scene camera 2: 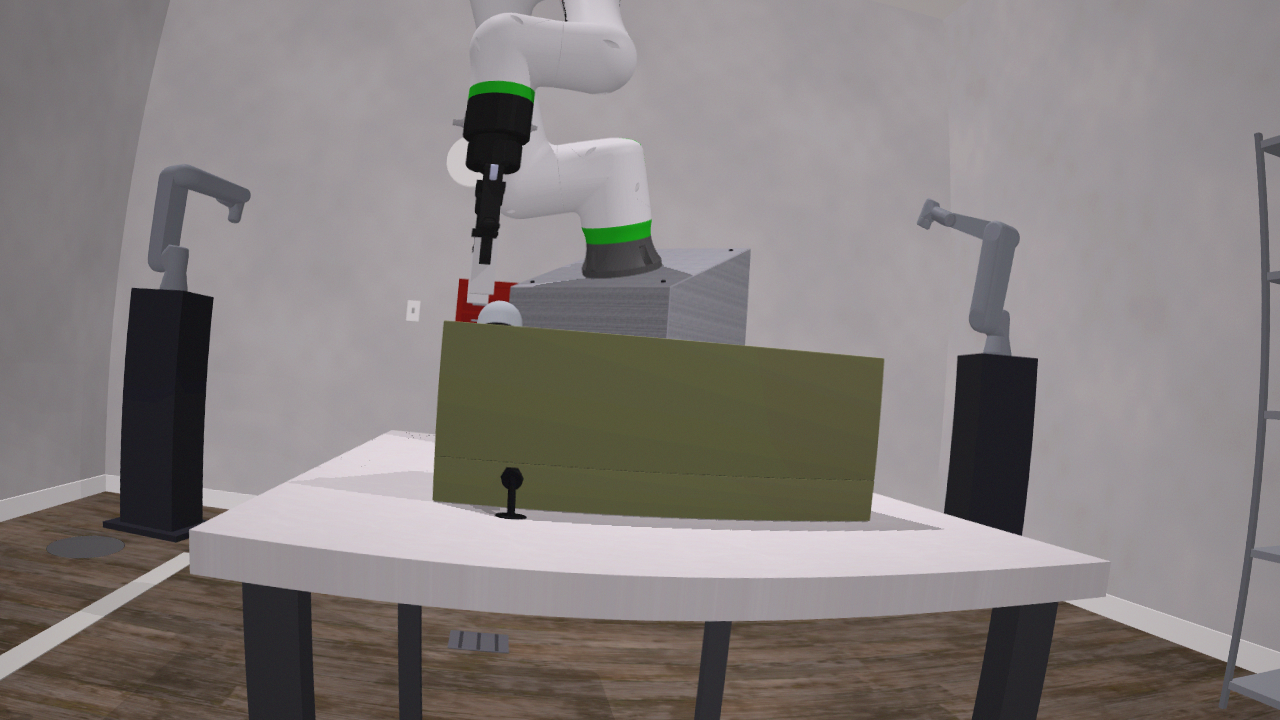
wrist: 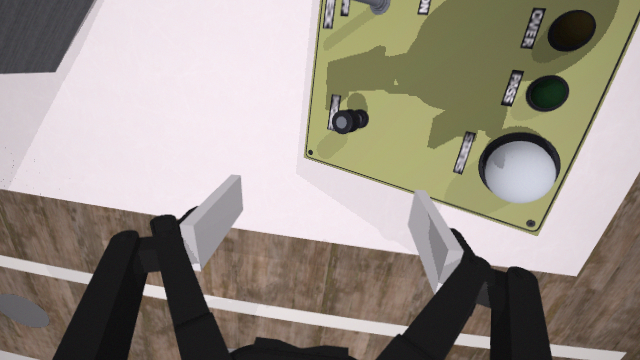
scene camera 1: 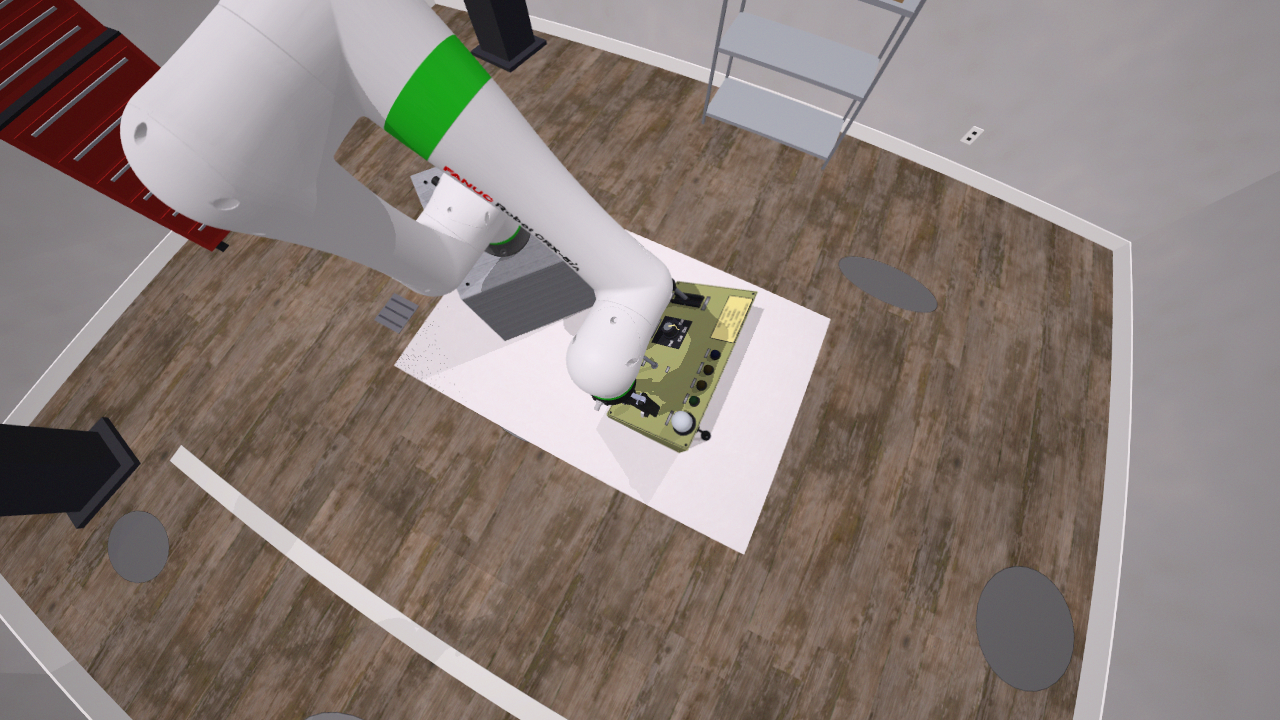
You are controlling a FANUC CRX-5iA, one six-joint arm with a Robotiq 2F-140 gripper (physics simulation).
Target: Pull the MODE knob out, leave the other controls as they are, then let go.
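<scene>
The MODE knob is a small black knob on a short stem near the corner of the olive control panel. Its label beside it is partly covered. In scene camera 1 the knob cannot be told apart from the gripper; in scene camera 2 it does not show. My gripper is open and empty, its light finger pads wide apart. It is above the panel's end with the white dome. In the wrist view the knob appears beyond the gap between the fingertips.
A metal toggle switch stands farther along the panel, with a rotary selector beyond it. Green and amber lamps line the other side. The panel stands on a white table.
</scene>
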